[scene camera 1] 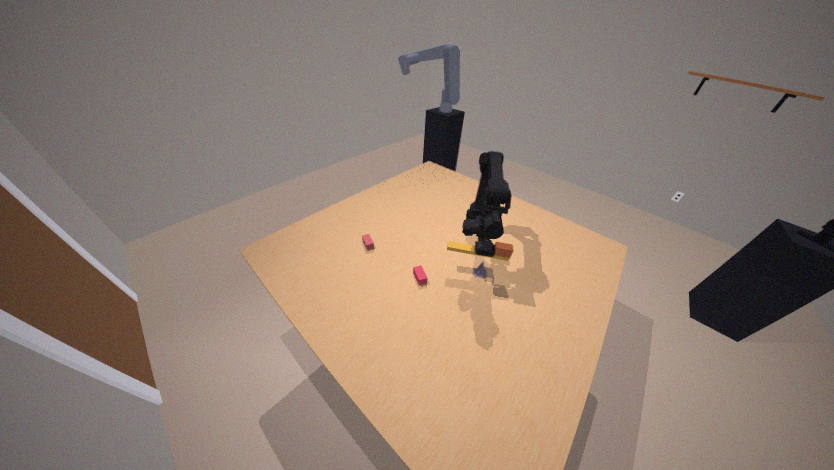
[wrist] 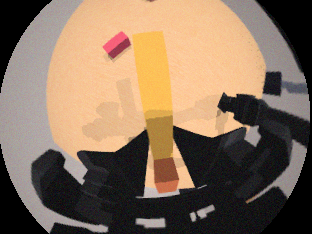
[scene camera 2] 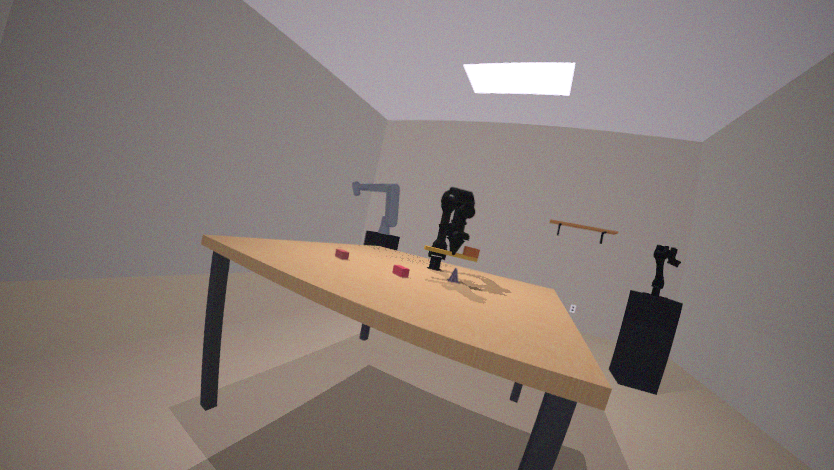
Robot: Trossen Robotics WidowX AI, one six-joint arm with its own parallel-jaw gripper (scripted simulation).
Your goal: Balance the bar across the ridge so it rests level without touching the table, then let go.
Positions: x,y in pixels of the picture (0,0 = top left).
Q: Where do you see a bar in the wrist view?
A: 151,60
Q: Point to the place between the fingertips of my gripper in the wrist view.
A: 159,130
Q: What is my gripper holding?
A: A bar.
